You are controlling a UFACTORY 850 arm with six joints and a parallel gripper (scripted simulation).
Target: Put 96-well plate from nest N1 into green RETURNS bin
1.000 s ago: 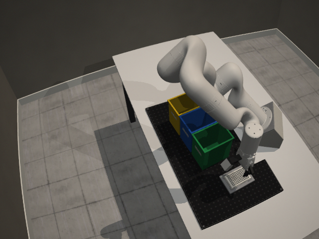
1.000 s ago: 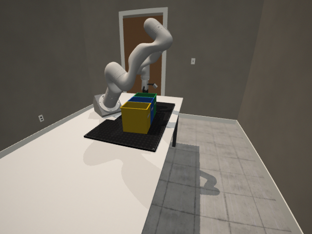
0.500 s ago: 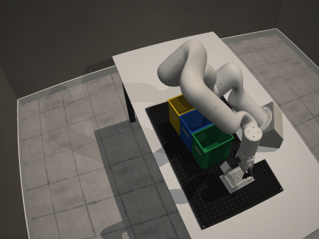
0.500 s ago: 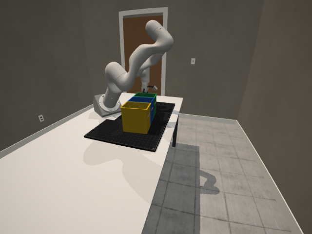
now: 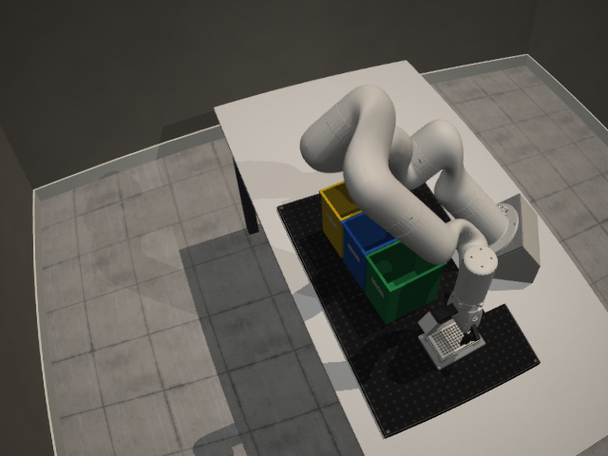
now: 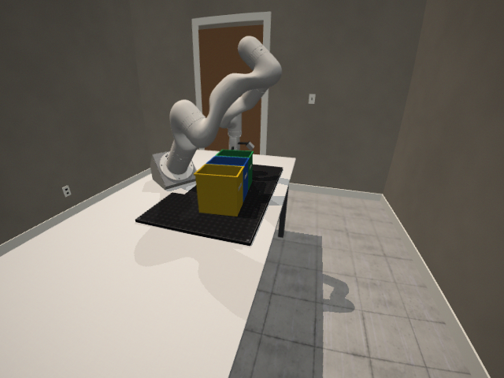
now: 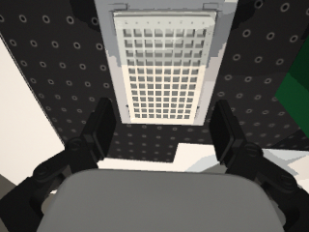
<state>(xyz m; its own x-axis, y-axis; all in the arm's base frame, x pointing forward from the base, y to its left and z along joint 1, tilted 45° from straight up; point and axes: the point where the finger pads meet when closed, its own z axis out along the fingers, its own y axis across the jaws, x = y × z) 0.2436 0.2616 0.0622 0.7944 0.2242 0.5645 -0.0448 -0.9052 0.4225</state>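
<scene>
The white 96-well plate lies 60 mm below my hand. From my hand the other things lie so: blue bin (340 mm to the right, 40 mm ahead, 10 mm above); then green bin (210 mm to the right, 40 mm ahead, 10 mm above); then grey plate nest (70 mm below).
</scene>
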